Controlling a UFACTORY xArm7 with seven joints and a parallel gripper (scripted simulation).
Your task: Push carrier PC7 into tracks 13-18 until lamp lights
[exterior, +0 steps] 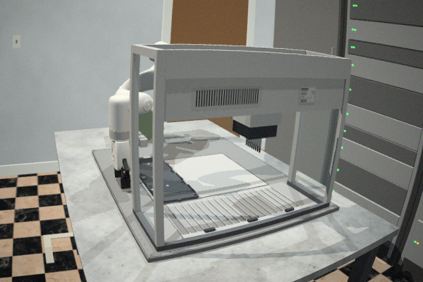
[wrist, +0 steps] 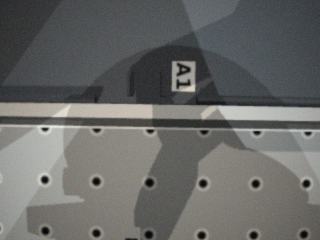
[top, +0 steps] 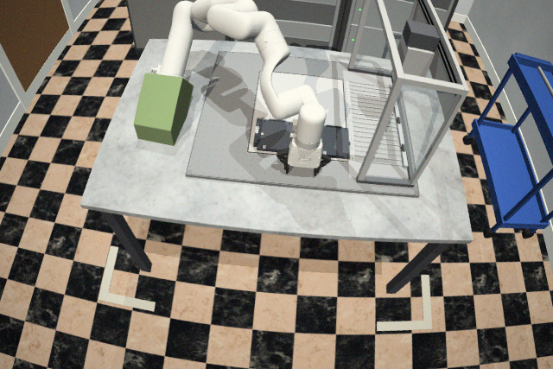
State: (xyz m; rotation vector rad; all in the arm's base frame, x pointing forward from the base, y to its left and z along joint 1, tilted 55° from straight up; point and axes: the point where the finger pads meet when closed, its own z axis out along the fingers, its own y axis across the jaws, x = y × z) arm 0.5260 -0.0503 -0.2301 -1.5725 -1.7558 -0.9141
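Now: hand 1 cm past the carrier PC7 and 14 cm to the right of it.
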